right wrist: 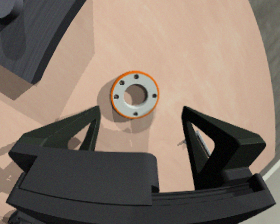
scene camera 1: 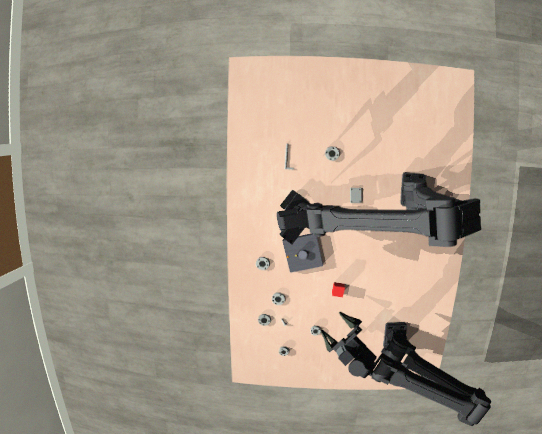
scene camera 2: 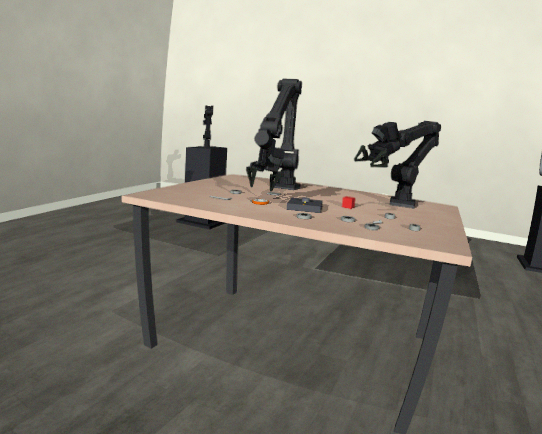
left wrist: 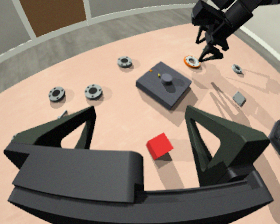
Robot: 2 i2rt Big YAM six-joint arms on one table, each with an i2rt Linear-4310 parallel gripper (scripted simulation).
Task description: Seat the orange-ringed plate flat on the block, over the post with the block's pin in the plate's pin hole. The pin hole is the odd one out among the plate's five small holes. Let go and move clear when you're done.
Labels:
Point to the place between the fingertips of my right gripper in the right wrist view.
141, 111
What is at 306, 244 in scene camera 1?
A dark block.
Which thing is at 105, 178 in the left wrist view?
My left gripper.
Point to a dark block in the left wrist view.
156, 82

